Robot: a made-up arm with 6 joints.
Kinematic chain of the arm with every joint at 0, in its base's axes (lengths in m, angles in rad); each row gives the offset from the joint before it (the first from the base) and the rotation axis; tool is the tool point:
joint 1: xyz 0 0 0.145 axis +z
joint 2: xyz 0 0 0 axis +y
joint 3: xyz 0 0 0.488 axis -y
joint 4: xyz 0 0 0 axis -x
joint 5: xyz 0.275 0 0 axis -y
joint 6: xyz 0 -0.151 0 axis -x
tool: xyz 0 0 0
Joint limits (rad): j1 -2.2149..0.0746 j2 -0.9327..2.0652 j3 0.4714..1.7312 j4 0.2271..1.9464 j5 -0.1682..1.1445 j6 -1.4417..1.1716
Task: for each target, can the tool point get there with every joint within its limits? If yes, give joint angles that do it. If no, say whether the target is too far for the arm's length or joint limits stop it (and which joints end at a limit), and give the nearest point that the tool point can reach.
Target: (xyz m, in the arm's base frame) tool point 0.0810 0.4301 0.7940
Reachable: yes | joints -1.9961 -0.6929 0.8914 0.8138 0.8893 -0.1730
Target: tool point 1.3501 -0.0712 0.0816
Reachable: no: too far | nearest point 0.7997 -0.0422 0.1074 | short by 0.552 m
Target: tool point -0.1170 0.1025 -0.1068
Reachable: no: joint limits stop it (at a limit: joint 1, joint 2, joint 3, joint 4) | nearest point -0.3922 -0.2773 -0.3623 | short by 0.534 m
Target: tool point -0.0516 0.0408 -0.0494
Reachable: no: joint limits stop it (at a limit: joint 1, joint 2, joint 3, joint 4) | nearest point -0.3922 -0.2773 -0.3623 | short by 0.561 m
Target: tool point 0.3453 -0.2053 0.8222
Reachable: yes | joints -0.3068 0.6208 1.4137 0.9209 -0.0416 -0.0356
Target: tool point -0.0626 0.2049 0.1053
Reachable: no: joint limits stop it (at a limit: joint 2, joint 3) | nearest point -0.2062 0.6748 0.4280 | short by 0.588 m
